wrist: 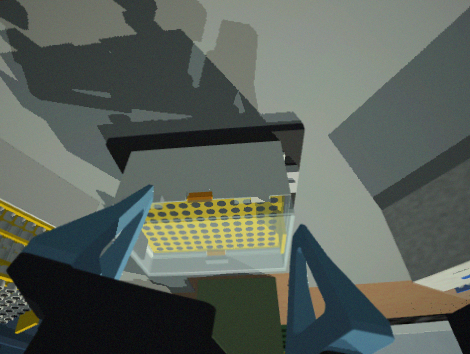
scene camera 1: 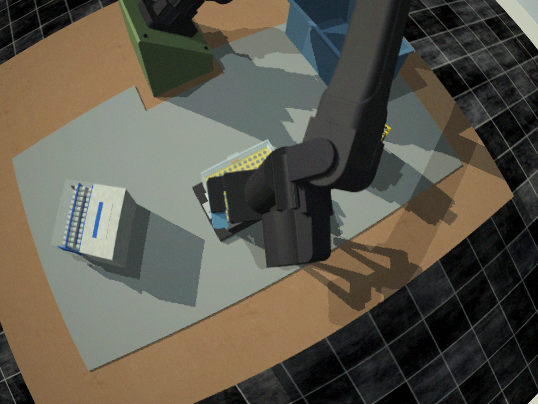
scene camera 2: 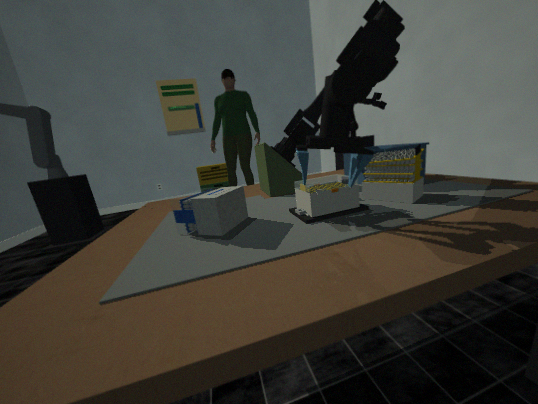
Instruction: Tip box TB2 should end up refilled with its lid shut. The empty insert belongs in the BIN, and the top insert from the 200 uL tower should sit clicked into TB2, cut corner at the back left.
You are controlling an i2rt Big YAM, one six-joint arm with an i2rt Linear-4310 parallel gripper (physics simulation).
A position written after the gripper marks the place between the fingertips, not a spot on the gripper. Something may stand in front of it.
Note:
The gripper [scene camera 1: 249, 207] is open and touches a tip box TB2 [scene camera 1: 251, 158]. Also in view: a white tip box with blue tips [scene camera 1: 94, 221] and a blue bin [scene camera 1: 319, 38].
The white tip box with blue tips also shows in the wrist view [wrist: 422, 224]. The gripper is seen too in the wrist view [wrist: 226, 211] and in scene camera 2 [scene camera 2: 327, 185]. The tip box TB2 also shows in the wrist view [wrist: 252, 172].

